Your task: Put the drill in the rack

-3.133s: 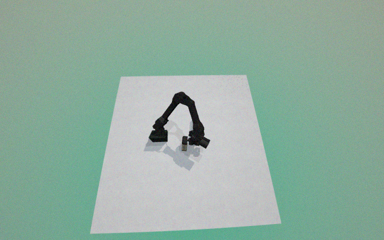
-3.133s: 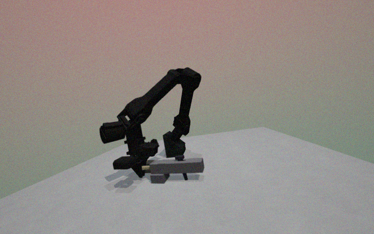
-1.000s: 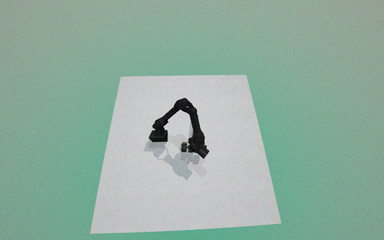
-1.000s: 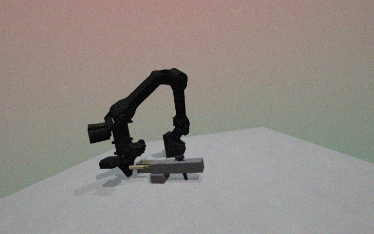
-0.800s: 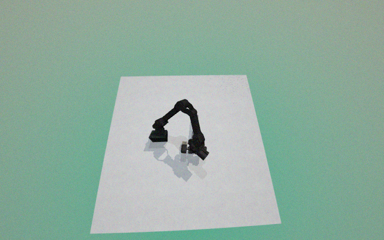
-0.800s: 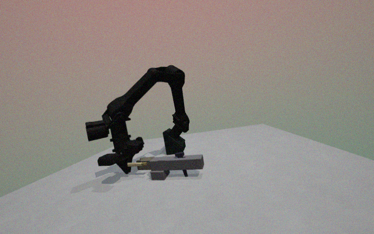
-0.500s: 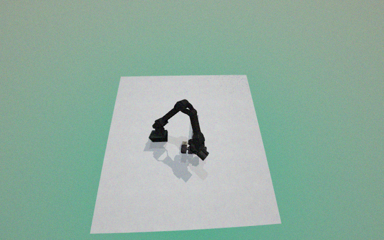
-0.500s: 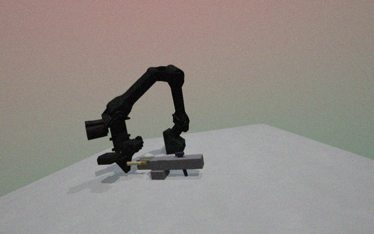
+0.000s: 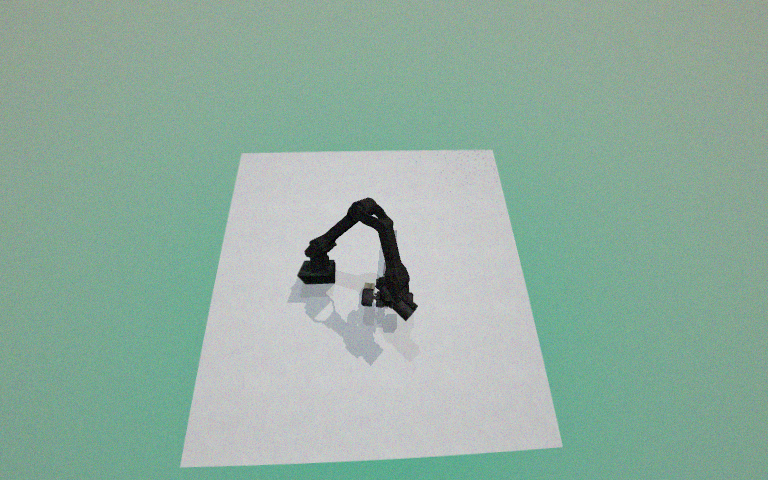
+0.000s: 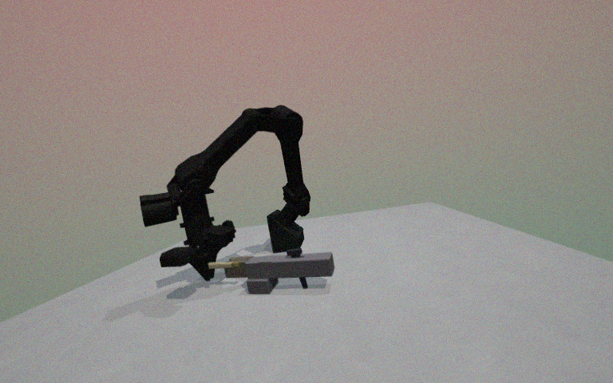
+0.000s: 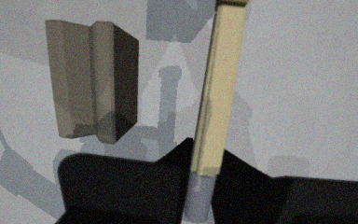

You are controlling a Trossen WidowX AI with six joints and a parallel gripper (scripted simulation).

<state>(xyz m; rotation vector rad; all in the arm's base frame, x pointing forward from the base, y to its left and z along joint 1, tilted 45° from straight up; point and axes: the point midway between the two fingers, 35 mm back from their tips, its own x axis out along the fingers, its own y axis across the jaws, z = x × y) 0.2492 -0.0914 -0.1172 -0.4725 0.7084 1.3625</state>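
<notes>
My gripper tip is 10 mm short of the drill, 40 mm to the right of it and 30 mm below it. Also, from my gripper tip: rack (70 mm behind, 50 mm to the left); grey housing block (40 mm ahead, 200 mm to the left, 20 mm above); dark key (40 mm ahead, 220 mm to the left, 30 mm above).
</notes>
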